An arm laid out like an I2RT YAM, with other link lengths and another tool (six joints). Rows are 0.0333 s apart.
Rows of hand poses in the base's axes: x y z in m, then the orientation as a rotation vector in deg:
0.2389, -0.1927, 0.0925, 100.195, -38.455, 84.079
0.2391, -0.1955, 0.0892, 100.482, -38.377, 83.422
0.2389, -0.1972, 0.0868, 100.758, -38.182, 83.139
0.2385, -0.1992, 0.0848, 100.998, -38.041, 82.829
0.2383, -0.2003, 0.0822, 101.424, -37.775, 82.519
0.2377, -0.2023, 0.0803, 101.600, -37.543, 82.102
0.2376, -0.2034, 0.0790, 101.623, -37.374, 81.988
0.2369, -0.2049, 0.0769, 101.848, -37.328, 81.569
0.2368, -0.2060, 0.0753, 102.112, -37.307, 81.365
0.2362, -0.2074, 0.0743, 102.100, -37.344, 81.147
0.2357, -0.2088, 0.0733, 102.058, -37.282, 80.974
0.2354, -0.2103, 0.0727, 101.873, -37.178, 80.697
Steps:
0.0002, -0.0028, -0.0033, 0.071, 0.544, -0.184
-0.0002, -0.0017, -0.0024, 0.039, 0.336, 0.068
-0.0004, -0.0020, -0.0020, 0.044, 0.324, 0.012
-0.0002, -0.0011, -0.0026, 0.099, 0.421, 0.162
-0.0006, -0.0020, -0.0019, -0.064, 0.407, -0.041
-0.0001, -0.0011, -0.0013, -0.096, 0.141, 0.021
-0.0007, -0.0015, -0.0021, 0.079, 0.358, -0.095
-0.0001, -0.0011, -0.0016, 0.146, 0.218, 0.034
-0.0006, -0.0014, -0.0010, -0.013, 0.128, -0.141
-0.0005, -0.0014, -0.0010, -0.085, 0.124, -0.090
-0.0003, -0.0015, -0.0006, -0.221, 0.167, -0.202

